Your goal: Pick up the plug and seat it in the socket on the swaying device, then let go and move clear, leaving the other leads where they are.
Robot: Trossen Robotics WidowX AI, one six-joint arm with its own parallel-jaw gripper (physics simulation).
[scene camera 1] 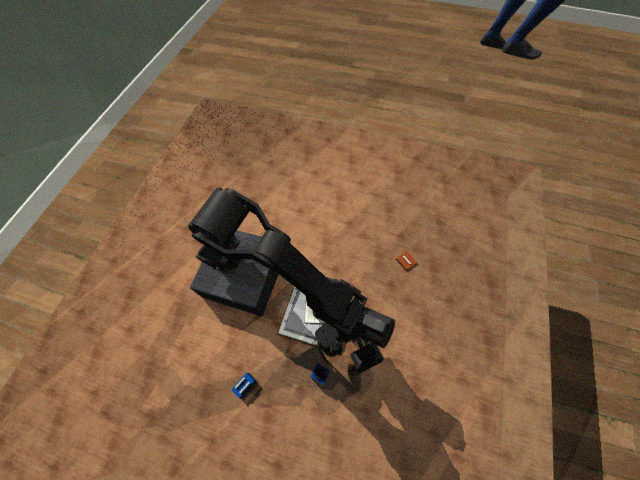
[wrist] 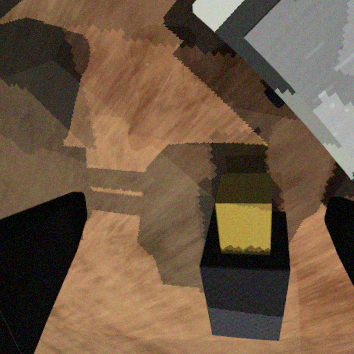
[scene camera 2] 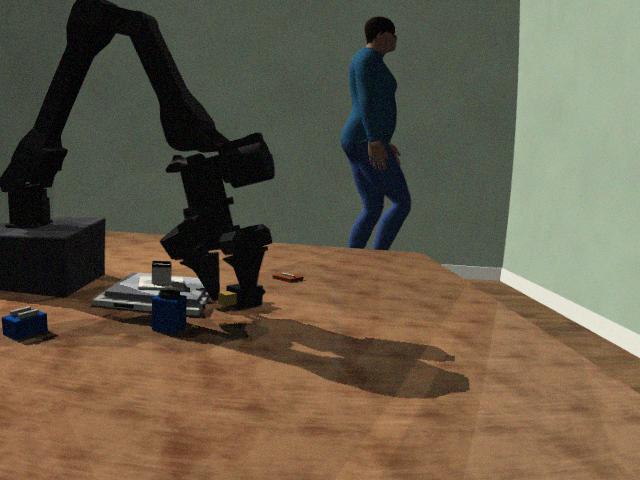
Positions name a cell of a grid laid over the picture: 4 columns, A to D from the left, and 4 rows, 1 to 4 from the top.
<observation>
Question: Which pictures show the plug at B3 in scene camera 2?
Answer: The wrist view and scene camera 2 only.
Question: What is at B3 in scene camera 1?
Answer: A device.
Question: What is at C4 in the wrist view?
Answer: A plug.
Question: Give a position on a device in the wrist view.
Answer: At D1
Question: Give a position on a device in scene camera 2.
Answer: A3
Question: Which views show my gripper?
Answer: Scene camera 1, the wrist view and scene camera 2: all of them.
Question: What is my gripper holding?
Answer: Nothing.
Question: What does the plug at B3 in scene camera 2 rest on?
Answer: The table.
</observation>
